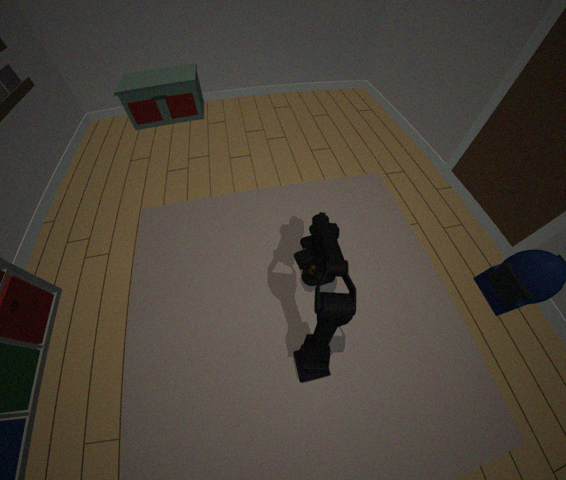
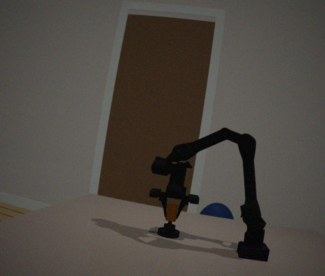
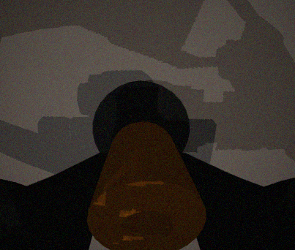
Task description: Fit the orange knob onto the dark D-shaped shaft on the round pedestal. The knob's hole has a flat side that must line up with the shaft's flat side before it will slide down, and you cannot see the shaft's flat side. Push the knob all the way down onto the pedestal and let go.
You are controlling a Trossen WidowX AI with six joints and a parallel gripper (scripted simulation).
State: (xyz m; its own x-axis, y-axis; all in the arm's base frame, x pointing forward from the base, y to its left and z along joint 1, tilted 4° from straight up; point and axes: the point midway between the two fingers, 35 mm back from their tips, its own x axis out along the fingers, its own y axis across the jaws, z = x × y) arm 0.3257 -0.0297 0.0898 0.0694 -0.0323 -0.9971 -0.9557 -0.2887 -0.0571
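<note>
The orange knob lies 2 cm above my gripper tip. The rest, counted from my gripper tip: dark round pedestal: 4 cm below.
</note>
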